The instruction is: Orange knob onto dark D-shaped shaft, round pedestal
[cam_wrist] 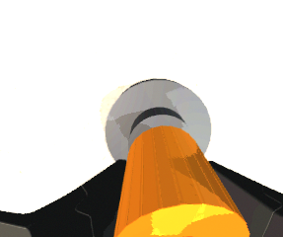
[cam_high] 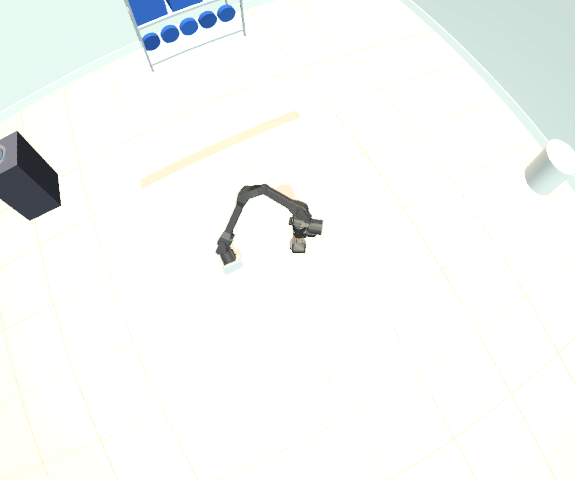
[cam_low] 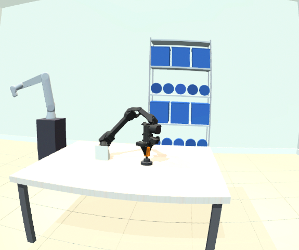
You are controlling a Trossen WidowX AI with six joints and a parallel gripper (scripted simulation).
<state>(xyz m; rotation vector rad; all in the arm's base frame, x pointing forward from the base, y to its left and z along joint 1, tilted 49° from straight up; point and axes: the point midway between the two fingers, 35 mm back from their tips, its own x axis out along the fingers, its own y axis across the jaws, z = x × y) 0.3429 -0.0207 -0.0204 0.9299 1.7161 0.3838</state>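
My gripper tip is now 20 mm below the orange knob. From my gripper tip the other things lie so: pedestal: 40 mm below.
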